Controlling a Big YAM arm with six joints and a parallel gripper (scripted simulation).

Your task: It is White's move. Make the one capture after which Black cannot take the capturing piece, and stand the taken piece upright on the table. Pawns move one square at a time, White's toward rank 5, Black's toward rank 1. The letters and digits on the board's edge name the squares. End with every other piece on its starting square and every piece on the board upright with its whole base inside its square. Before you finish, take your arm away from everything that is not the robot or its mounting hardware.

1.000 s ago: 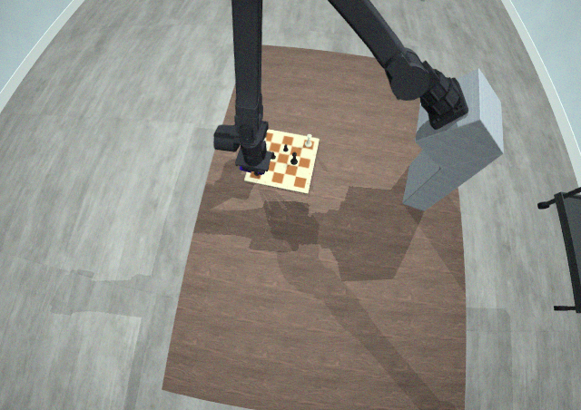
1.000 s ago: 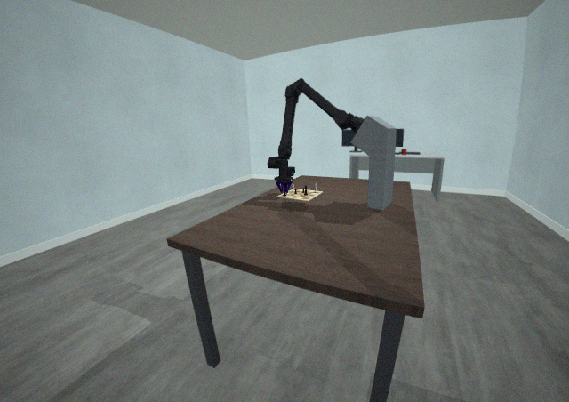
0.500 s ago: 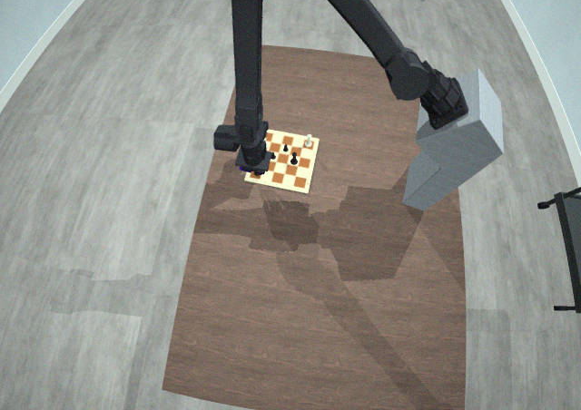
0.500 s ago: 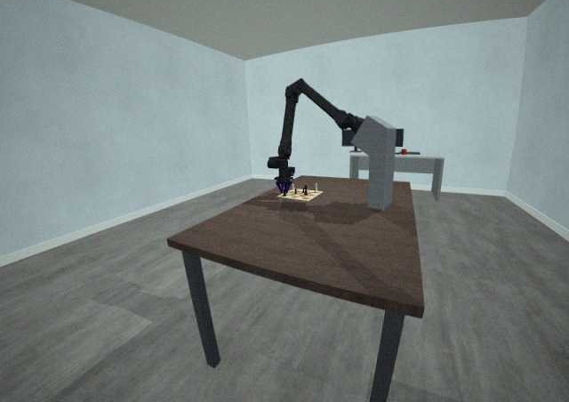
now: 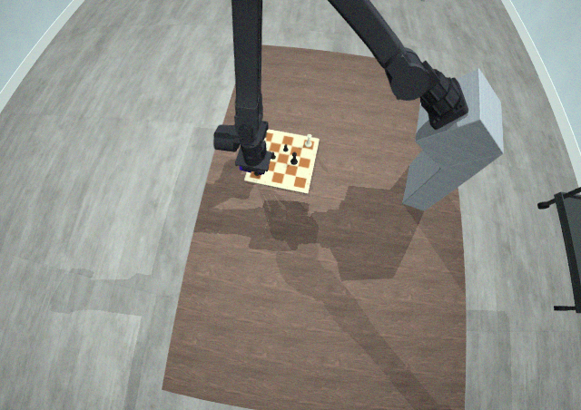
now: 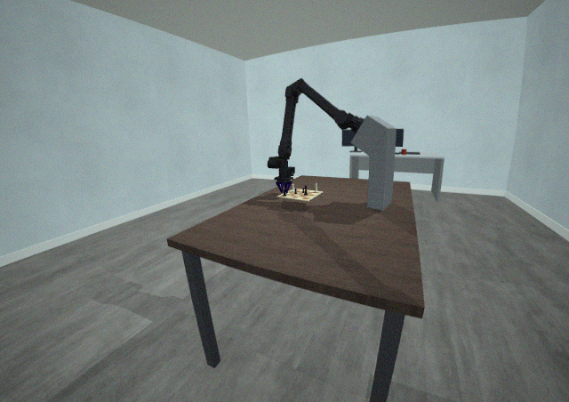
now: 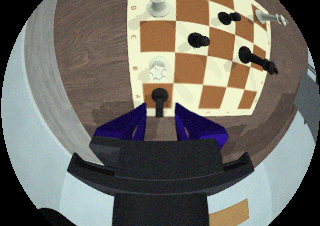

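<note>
Right now my hand is 90 mm past the chessboard, 60 mm to the left of it and 30 mm above it.
</note>
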